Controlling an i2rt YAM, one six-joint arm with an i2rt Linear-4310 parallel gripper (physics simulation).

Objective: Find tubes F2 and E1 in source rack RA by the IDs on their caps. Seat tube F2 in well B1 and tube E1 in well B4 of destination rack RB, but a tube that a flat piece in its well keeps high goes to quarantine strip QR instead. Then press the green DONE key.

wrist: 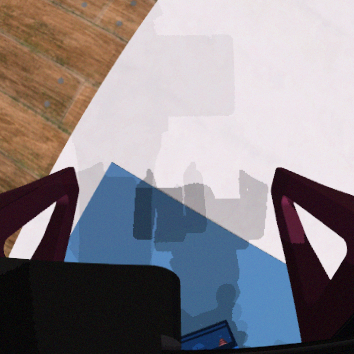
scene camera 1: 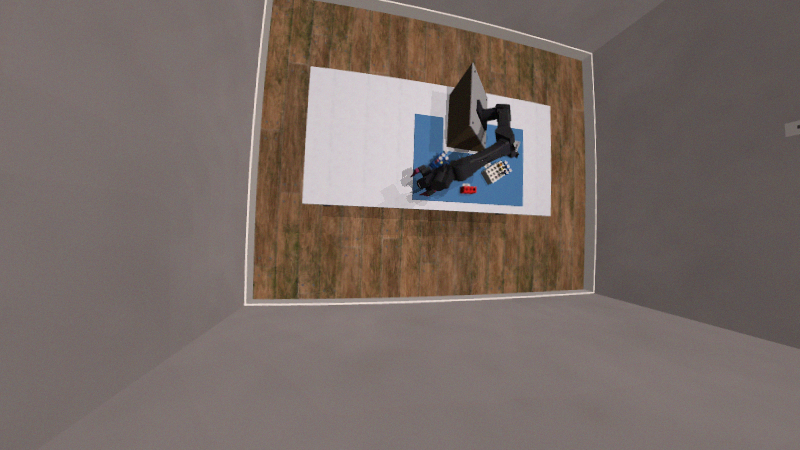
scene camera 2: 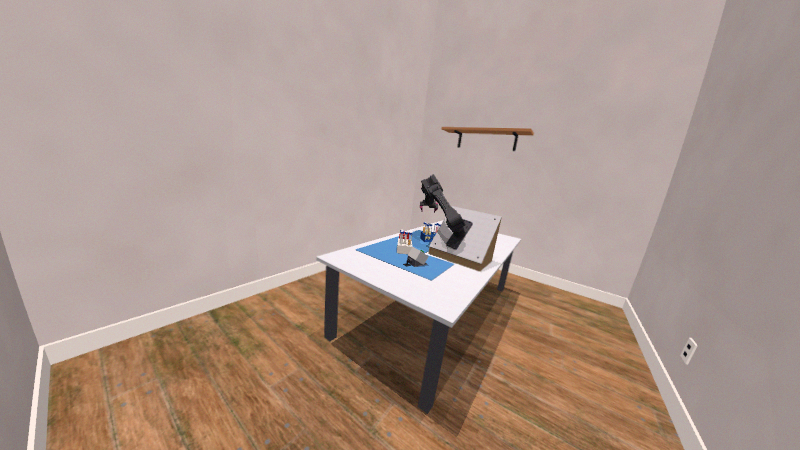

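Pixels of known places: gripper, fingertip midpoint: (wrist: 174, 177) (scene camera 1: 415, 185) (scene camera 2: 428, 212); arm's base, origin of the base link: (scene camera 1: 481, 116) (scene camera 2: 459, 234).
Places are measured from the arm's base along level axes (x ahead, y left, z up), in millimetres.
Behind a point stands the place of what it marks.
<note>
My gripper (scene camera 1: 420, 182) @[x 450, y -314, z 14 mm] (scene camera 2: 429, 209) @[x 450, y -314, z 14 mm] (wrist: 174, 177) @[x 450, y -314, z 14 mm] is open and empty, high above the left end of the blue mat. A blue rack (scene camera 1: 434, 164) (scene camera 2: 427, 236) @[x 268, y -74, z -102 mm] (wrist: 210, 337) @[x 290, y -191, z -130 mm] holds tubes with blue and white caps; a corner of it shows at the bottom of the wrist view. A white rack (scene camera 1: 488, 177) @[x 294, y 142, z -98 mm] (scene camera 2: 403, 246) @[x 214, y 245, z -98 mm] stands on the mat with several tubes along one side. A small red block (scene camera 1: 468, 190) @[x 395, y 23, z -93 mm] with dark holes, perhaps strip QR, lies near the mat's front edge. Cap IDs and rack labels cannot be read. The green DONE key cannot be made out.
The arm rises from a slanted pedestal (scene camera 1: 466, 111) @[x 57, y -130, z 92 mm] (scene camera 2: 483, 230) @[x -116, y -54, z 47 mm] and reaches over the blue mat (scene camera 1: 503, 195) @[x 370, y 288, z -143 mm] (scene camera 2: 381, 247) @[x 357, y 279, z -143 mm] (wrist: 265, 287) @[x 269, y -273, z -143 mm]. A small grey tilted box (scene camera 2: 417, 256) @[x 56, y 319, z -88 mm] stands near the white rack. The white table (scene camera 1: 358, 134) @[x 189, y -634, z -147 mm] (wrist: 290, 75) @[x 399, y -480, z -146 mm] extends beyond the mat.
</note>
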